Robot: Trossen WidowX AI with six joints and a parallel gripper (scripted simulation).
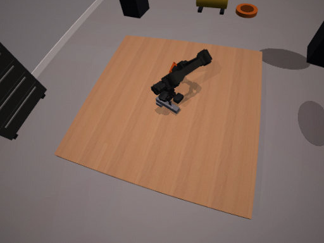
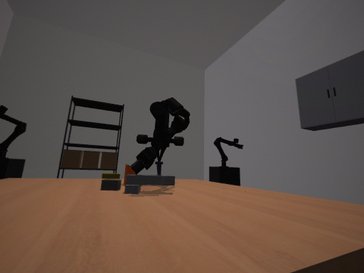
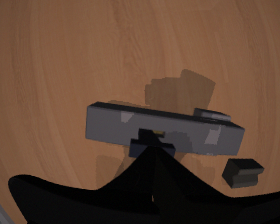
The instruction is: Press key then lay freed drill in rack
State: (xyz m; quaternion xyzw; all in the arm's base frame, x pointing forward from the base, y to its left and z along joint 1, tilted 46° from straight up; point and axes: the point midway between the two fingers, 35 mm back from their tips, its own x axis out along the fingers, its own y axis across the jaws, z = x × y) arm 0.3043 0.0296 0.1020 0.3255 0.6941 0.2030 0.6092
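Right now the dark key is 3 cm below my gripper tip. Round my gripper tip: olive drill: 2 cm behind, 5 cm to the right, 7 cm below; grey fixture block: 1 cm behind, 3 cm to the right, 8 cm below; dark grey rack: 12 cm behind, 18 cm to the right, 10 cm below.
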